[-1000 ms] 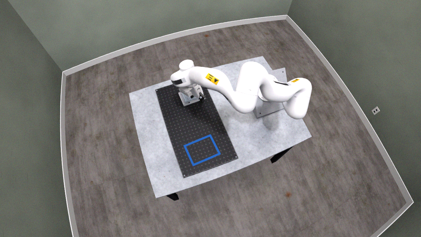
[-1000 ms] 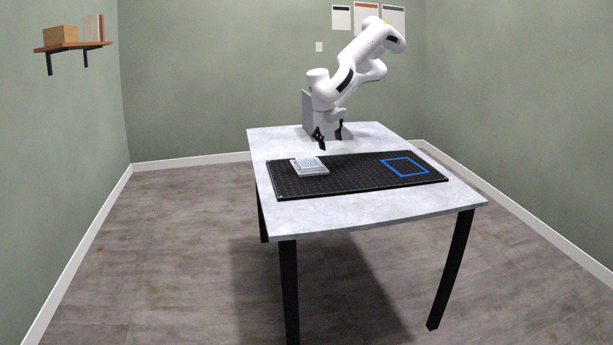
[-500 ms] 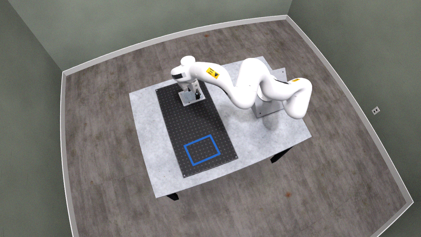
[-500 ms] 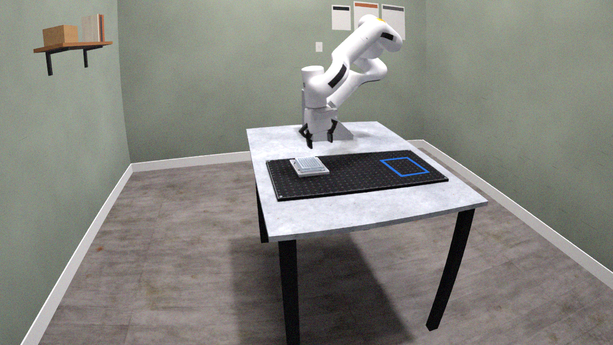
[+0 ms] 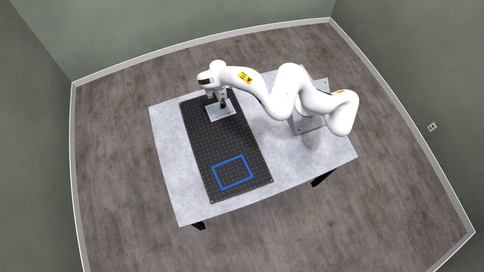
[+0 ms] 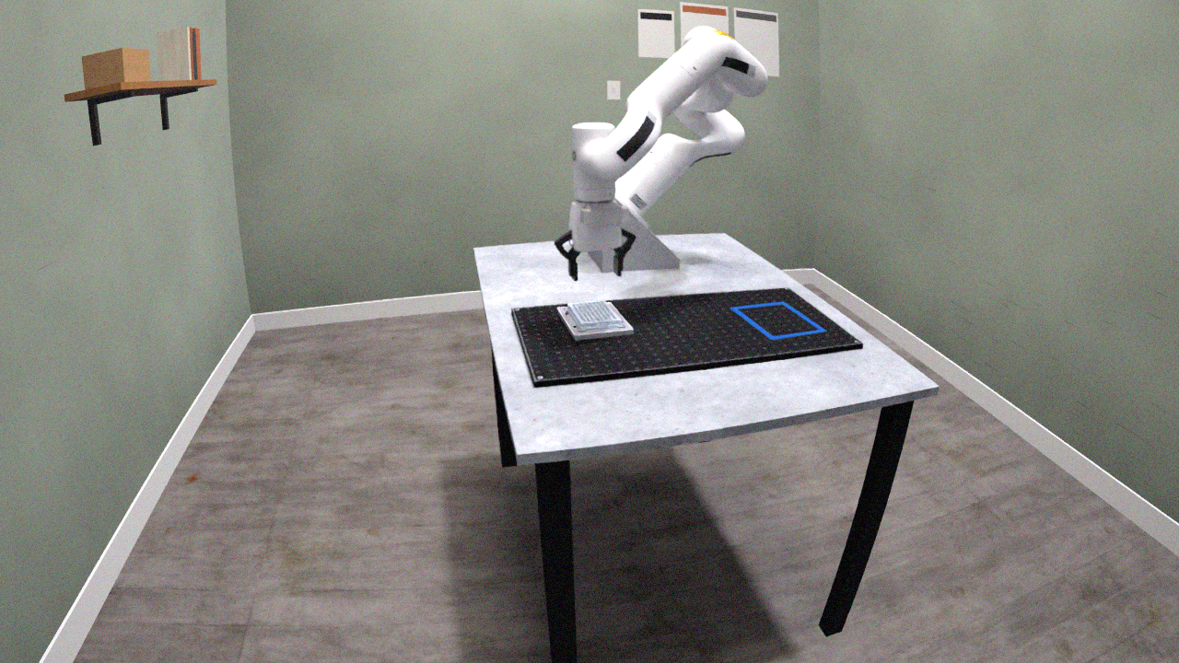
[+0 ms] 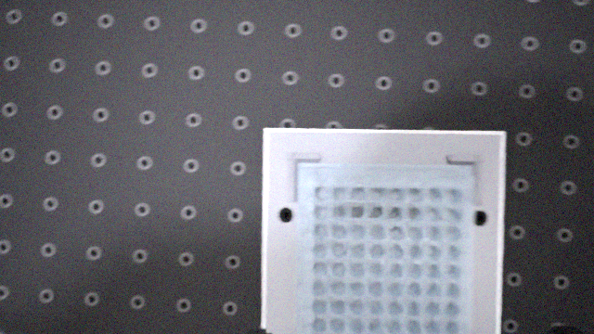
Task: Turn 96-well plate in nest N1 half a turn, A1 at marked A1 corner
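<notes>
My gripper is now 10 mm to the left of the 96-well plate and 90 mm above it. The rest, counted from my hand: slotted fixture plate: 10 mm to the right, 100 mm below.
</notes>
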